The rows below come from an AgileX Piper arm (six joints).
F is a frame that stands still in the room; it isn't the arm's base.
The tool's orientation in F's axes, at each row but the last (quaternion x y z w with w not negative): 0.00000 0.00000 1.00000 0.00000; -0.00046 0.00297 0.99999 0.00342; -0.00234 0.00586 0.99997 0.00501; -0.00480 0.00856 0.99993 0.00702; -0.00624 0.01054 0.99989 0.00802; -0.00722 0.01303 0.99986 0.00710
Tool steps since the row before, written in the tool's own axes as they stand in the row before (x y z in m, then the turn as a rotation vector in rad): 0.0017 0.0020 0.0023 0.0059 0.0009 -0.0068; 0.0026 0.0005 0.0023 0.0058 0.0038 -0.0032; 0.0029 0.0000 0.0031 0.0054 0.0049 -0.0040; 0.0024 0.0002 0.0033 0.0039 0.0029 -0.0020; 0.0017 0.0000 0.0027 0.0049 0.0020 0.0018; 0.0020 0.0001 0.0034 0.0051 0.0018 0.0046
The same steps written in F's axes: -0.0017 -0.0020 0.0023 -0.0059 -0.0009 -0.0068; -0.0026 -0.0005 0.0023 -0.0058 -0.0038 -0.0032; -0.0029 0.0001 0.0031 -0.0054 -0.0049 -0.0040; -0.0024 -0.0001 0.0033 -0.0039 -0.0029 -0.0020; -0.0017 0.0001 0.0027 -0.0050 -0.0019 0.0018; -0.0020 0.0000 0.0034 -0.0052 -0.0016 0.0046
